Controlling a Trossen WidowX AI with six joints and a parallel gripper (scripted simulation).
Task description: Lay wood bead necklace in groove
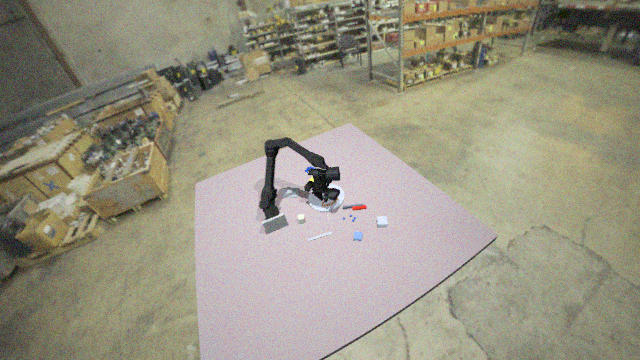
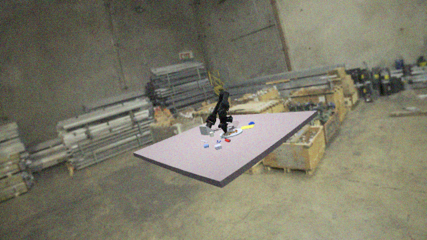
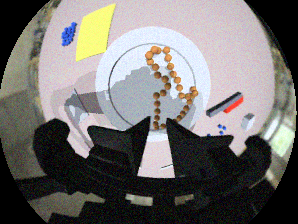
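Right now the cream cube is 140 mm behind my gripper tip and 60 mm to the right of it. Also, from my gripper tip: white stick (90 mm behind, 190 mm to the right, 20 mm below); red-handled tool (140 mm ahead, 100 mm to the right, 20 mm below); yellow sheet (40 mm ahead, 220 mm to the left, 20 mm below).
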